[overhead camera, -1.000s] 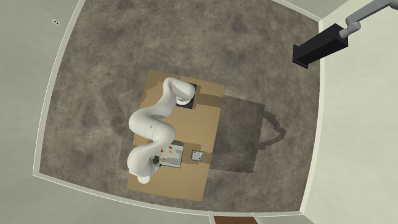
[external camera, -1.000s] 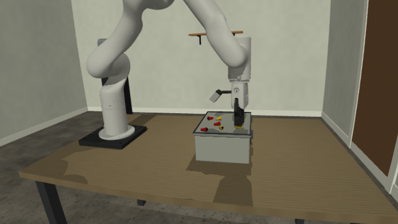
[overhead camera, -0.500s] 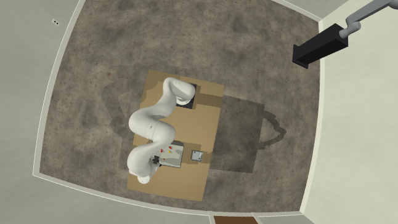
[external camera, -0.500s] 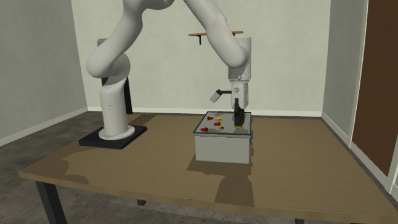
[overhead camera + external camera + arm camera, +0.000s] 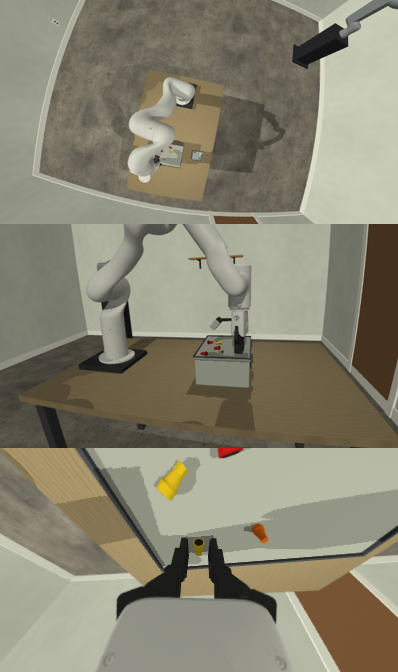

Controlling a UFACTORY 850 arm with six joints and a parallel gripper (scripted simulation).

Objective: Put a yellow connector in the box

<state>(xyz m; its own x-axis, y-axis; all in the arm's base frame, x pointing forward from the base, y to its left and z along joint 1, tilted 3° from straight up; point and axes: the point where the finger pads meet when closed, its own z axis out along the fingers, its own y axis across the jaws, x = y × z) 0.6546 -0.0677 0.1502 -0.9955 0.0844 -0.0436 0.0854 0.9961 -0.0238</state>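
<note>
The orange connector lies 20 mm behind my hand, 70 mm to the left of it and 10 mm below it. Round my hand: grey tool case: 70 mm behind, 80 mm to the left, 60 mm below.
</note>
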